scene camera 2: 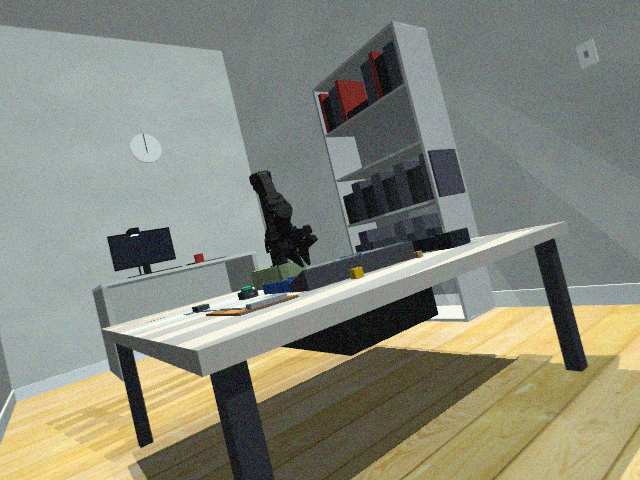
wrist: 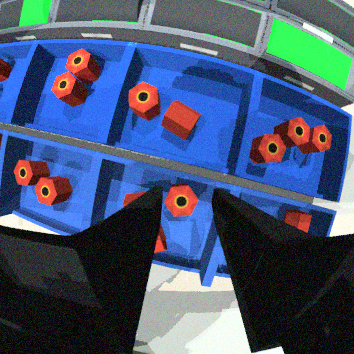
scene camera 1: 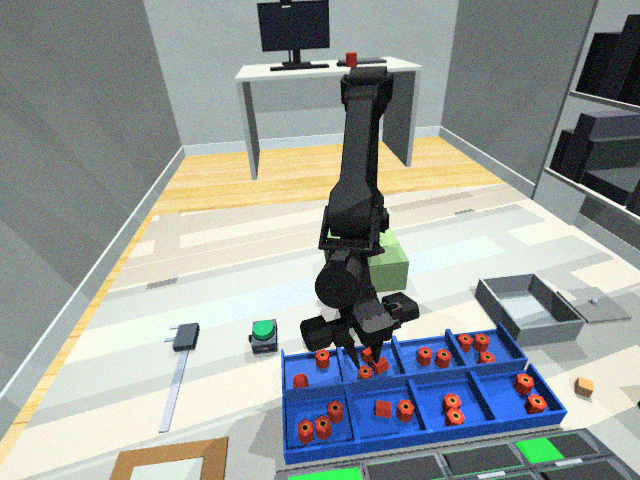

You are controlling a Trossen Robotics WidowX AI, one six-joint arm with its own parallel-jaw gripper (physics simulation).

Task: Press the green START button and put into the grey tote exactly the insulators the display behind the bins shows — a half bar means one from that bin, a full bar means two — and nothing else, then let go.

Labels:
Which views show my gripper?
Scene camera 2, the wrist view and scene camera 1: all of them.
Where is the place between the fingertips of my gripper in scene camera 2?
306,265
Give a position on a display panel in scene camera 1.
605,453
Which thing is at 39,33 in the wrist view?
A display panel.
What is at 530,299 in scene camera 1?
A grey tote.

